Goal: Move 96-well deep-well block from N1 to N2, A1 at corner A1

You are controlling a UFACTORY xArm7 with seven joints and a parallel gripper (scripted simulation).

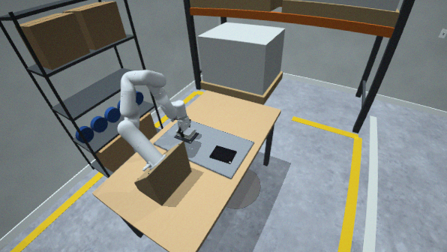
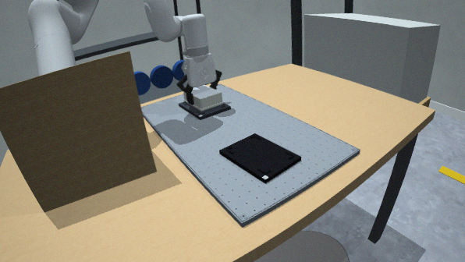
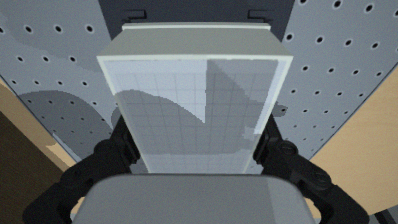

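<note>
My gripper is now 3 cm above the nest N1. The rest, counted from my hand: black nest N2: 3 cm behind, 36 cm to the right, 3 cm below; then white deep-well block: right at my hand; then small white corner mark: 7 cm behind, 45 cm to the right, 3 cm below.
</note>
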